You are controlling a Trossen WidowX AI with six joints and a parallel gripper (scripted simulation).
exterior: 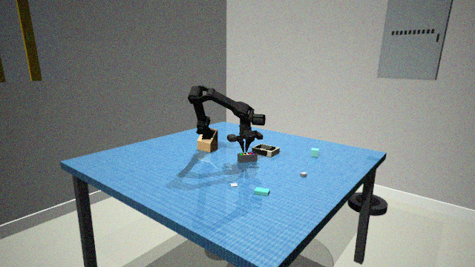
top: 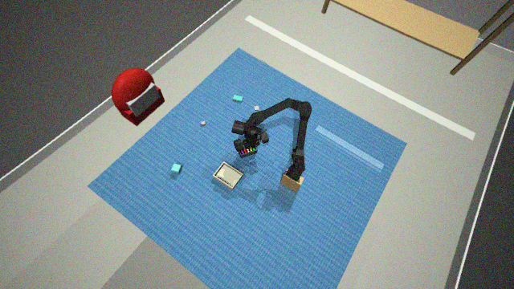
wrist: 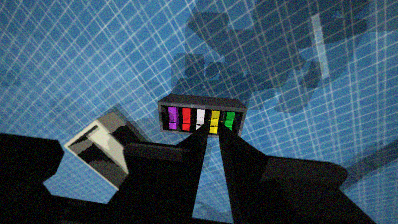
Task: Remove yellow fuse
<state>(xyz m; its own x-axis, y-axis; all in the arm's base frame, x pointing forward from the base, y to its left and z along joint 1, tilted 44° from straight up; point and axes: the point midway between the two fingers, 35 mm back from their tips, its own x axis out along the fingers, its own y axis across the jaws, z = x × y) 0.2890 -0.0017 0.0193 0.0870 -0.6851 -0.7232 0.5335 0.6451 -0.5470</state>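
The yellow fuse is 20 mm below my gripper tip. From my gripper tip the other things lie so: tray 200 mm to the left, 50 mm below; cyan cube 340 mm to the left, 250 mm ahead, 30 mm below.
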